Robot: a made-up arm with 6 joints. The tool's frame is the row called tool. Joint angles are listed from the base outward. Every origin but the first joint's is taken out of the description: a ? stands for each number. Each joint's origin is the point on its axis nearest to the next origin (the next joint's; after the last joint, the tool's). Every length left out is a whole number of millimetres.
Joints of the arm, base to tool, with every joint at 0 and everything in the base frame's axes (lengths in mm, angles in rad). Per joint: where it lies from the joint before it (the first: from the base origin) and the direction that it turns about. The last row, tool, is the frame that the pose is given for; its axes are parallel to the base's.
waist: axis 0 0 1 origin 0 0 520
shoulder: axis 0 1 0 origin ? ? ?
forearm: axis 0 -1 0 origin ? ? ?
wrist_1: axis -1 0 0 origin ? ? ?
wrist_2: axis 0 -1 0 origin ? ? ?
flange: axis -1 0 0 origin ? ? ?
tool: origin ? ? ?
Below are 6 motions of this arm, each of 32 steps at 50 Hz.
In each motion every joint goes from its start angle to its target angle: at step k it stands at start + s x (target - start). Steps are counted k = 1, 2, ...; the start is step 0. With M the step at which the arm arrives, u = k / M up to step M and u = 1 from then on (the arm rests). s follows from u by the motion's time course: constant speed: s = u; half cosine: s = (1 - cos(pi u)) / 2; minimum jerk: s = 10 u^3 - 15 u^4 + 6 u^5.
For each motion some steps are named. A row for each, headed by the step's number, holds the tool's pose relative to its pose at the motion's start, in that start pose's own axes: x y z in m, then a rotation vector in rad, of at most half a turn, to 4 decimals.
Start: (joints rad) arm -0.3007 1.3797 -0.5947 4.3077 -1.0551 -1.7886
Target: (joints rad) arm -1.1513 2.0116 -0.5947 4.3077 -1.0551 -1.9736
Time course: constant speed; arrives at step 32
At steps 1, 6, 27, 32:
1: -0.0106 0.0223 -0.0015 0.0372 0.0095 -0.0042
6: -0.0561 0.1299 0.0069 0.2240 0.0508 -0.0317
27: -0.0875 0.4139 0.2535 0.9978 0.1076 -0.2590
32: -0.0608 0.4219 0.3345 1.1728 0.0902 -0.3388

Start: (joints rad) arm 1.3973 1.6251 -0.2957 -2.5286 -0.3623 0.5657
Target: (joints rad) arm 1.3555 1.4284 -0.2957 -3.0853 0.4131 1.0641
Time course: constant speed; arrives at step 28
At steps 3, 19, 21, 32:
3: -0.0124 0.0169 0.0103 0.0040 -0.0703 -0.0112
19: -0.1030 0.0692 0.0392 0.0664 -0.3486 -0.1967
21: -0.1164 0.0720 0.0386 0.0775 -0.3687 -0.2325
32: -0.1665 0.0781 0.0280 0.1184 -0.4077 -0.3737

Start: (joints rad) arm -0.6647 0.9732 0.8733 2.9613 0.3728 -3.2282
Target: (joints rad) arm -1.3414 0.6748 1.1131 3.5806 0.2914 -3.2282
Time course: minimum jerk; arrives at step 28
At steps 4, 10, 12, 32:
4: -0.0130 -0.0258 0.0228 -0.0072 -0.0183 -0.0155
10: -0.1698 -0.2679 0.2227 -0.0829 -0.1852 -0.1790
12: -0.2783 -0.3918 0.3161 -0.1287 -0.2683 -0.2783
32: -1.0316 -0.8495 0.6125 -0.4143 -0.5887 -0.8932

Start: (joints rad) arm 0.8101 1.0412 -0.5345 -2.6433 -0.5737 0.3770
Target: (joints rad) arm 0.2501 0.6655 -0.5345 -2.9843 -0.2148 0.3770
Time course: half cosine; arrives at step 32
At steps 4, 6, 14, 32:
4: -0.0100 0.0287 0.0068 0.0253 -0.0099 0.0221
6: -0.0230 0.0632 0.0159 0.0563 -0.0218 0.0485
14: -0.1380 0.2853 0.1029 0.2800 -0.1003 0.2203
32: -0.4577 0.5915 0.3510 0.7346 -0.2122 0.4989

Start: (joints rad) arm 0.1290 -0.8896 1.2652 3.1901 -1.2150 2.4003
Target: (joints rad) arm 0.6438 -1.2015 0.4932 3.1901 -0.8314 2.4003
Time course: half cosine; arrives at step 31
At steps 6, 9, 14, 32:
6: -0.0263 -0.0636 0.0115 -0.0068 0.0265 -0.0847
9: -0.0633 -0.1336 0.0256 -0.0105 0.0567 -0.1837
14: -0.1674 -0.2699 0.0573 -0.0021 0.1211 -0.4028
32: -0.5254 -0.4642 0.1167 0.1212 0.2710 -0.9376

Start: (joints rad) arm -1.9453 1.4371 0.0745 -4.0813 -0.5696 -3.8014
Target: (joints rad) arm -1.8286 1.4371 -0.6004 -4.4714 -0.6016 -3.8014
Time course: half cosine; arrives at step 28
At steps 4, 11, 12, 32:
4: -0.0065 -0.0426 -0.0056 -0.0028 -0.0034 -0.0350
11: -0.0672 -0.2840 -0.0174 -0.0262 -0.0377 -0.2340
12: -0.0829 -0.3283 -0.0156 -0.0320 -0.0470 -0.2709
32: -0.3447 -0.7734 0.0903 -0.1276 -0.2129 -0.6670

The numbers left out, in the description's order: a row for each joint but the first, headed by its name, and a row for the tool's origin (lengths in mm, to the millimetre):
shoulder: 220 0 0
forearm: 0 0 560
wrist_1: 980 0 270
wrist_2: 0 0 0
flange: 260 0 0
tool: 0 0 0

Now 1 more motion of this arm.
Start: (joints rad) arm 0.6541 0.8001 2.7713 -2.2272 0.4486 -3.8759
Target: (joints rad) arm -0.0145 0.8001 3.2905 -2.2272 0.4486 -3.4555
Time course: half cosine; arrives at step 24
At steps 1, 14, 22, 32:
1: -0.0011 -0.0006 0.0027 -0.0037 -0.0031 -0.0001
14: -0.2655 0.0137 0.3392 -0.5310 -0.4610 -0.0022
22: -0.4858 0.0851 0.4467 -0.8076 -0.7314 0.0046
32: -0.4973 0.0889 0.4499 -0.8203 -0.7447 0.0051

